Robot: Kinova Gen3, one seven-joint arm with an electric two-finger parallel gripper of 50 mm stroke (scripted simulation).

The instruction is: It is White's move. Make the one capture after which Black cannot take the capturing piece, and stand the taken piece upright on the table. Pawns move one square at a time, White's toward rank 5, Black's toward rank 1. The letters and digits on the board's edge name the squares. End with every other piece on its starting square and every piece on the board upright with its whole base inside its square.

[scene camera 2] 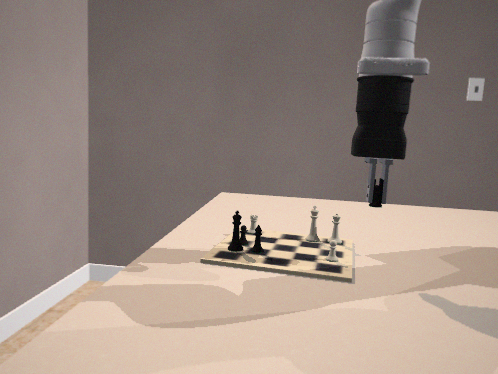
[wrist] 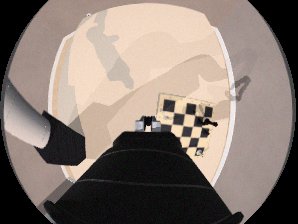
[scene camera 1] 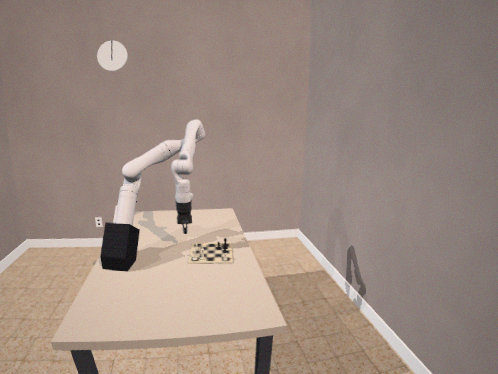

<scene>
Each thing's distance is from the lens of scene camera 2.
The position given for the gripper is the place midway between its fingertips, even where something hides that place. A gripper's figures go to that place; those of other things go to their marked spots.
gripper [scene camera 2: 375,202]: 0.65 m
chessboard [scene camera 2: 288,253]: 0.69 m
</scene>
